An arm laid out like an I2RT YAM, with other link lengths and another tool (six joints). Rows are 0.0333 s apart.
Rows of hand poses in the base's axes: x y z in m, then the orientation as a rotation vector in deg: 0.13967, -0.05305, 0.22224, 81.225, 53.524, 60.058; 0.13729, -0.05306, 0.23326, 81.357, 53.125, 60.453; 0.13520, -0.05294, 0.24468, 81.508, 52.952, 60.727; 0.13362, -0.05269, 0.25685, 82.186, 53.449, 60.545; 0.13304, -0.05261, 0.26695, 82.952, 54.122, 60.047; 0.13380, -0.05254, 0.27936, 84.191, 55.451, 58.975; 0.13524, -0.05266, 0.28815, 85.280, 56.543, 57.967; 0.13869, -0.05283, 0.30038, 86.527, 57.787, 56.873; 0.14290, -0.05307, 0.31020, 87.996, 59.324, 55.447; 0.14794, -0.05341, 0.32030, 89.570, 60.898, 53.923; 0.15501, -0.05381, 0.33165, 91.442, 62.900, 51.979; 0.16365, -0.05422, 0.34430, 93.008, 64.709, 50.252; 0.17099, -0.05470, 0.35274, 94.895, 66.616, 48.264; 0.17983, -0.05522, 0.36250, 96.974, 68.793, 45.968; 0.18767, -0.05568, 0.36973, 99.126, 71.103, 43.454; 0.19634, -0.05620, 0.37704, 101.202, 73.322, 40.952; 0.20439, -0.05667, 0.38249, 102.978, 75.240, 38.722
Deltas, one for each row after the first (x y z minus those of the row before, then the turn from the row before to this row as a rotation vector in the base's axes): -0.00238, -0.00001, 0.01102, 0.384, -0.302, -0.031; -0.00209, 0.00012, 0.01142, 0.290, -0.117, 0.038; -0.00158, 0.00025, 0.01217, 0.302, 0.727, 0.124; -0.00058, 0.00008, 0.01010, 0.166, 0.992, 0.039; 0.00076, 0.00007, 0.01241, 0.093, 1.840, 0.067; 0.00144, -0.00012, 0.00879, 0.072, 1.599, -0.019; 0.00345, -0.00017, 0.01223, 0.131, 1.804, 0.019; 0.00421, -0.00024, 0.00982, 0.090, 2.218, 0.007; 0.00504, -0.00034, 0.01010, 0.134, 2.334, -0.021; 0.00707, -0.00040, 0.01135, 0.111, 2.900, 0.016; 0.00864, -0.00041, 0.01265, 0.062, 2.541, 0.072; 0.00734, -0.00048, 0.00844, 0.183, 2.874, -0.027; 0.00884, -0.00052, 0.00976, 0.193, 3.251, 0.000; 0.00784, -0.00046, 0.00723, 0.185, 3.454, 0.009; 0.00867, -0.00052, 0.00731, 0.200, 3.360, 0.000; 0.00805, -0.00047, 0.00545, 0.174, 2.924, 0.000
